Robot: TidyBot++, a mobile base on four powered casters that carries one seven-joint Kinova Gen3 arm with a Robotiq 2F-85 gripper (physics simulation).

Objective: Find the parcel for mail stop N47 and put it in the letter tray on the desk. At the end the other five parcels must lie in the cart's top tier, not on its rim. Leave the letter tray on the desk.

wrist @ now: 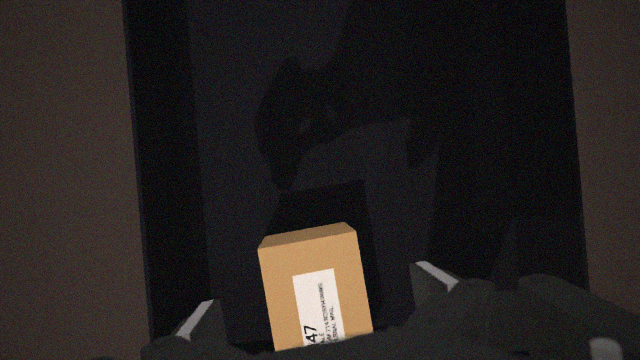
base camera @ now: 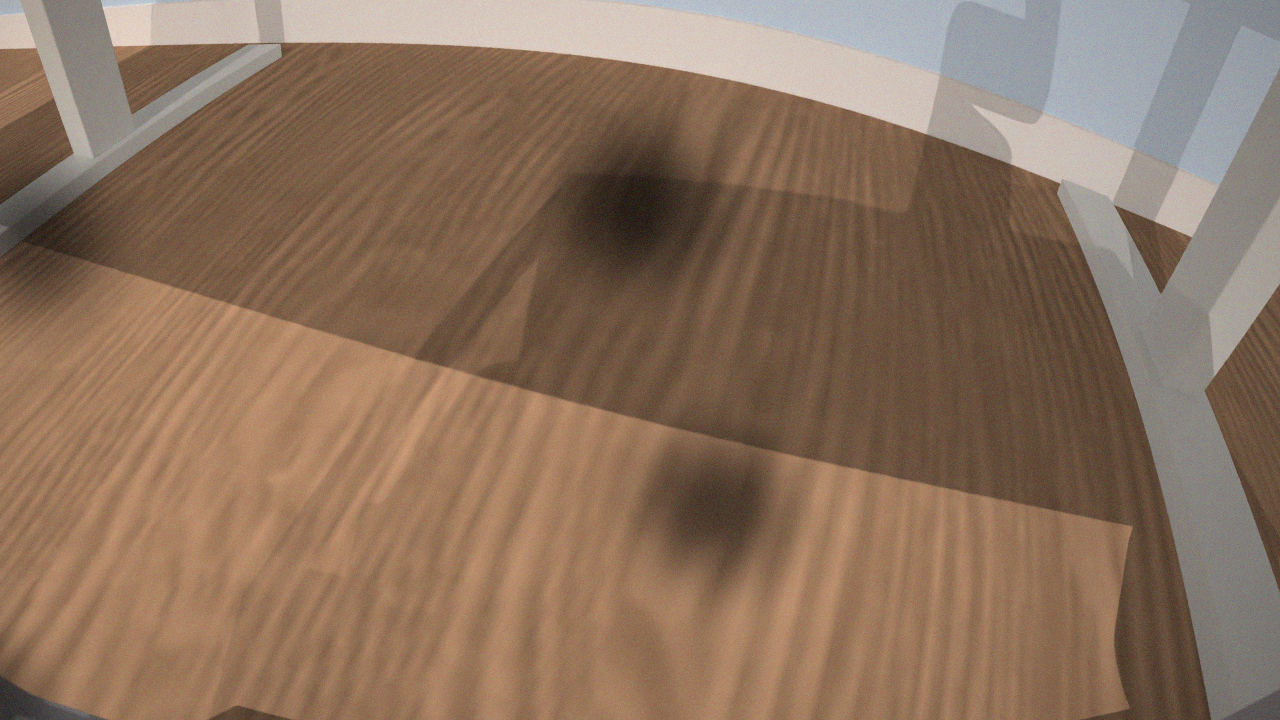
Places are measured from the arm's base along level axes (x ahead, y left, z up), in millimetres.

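Pixels of known places: gripper, fingertip midpoint: (wrist: 319, 302).
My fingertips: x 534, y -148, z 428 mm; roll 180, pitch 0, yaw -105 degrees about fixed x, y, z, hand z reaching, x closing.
Ahead of a thing's pixels: the offset from my fingertips to its middle. "spot": to the spot under its first point. Level surfaces: height alone.
A light-brown box parcel {77 mm down, 25 mm back, 7 mm left} (wrist: 320, 260) lies in the black letter tray {73 mm down, 76 mm ahead, 65 mm right} (wrist: 165, 175), low in the wrist view. Its white label faces up and shows "47"; the characters before that are hidden behind the gripper's body. My gripper (wrist: 319, 302) is open and empty. Its fingertips stand apart to the left and right of the parcel, with a gap on each side, and the parcel shows beyond them. The brown desk top {105 mm down} (wrist: 65, 175) shows on both sides of the tray. The cart and the other five parcels do not show in these views.
In the base camera view, a pale desk leg with a foot bar {spot: 802 mm down, 125 mm back, 297 mm right} (base camera: 1163, 429) stands at the right and another leg {spot: 698 mm down, 237 mm ahead, 827 mm left} (base camera: 80, 80) at the upper left. Wooden floor {825 mm down} (base camera: 447, 537) lies between them, with a blue wall (base camera: 859, 35) behind. Shadows fall across floor and wall.
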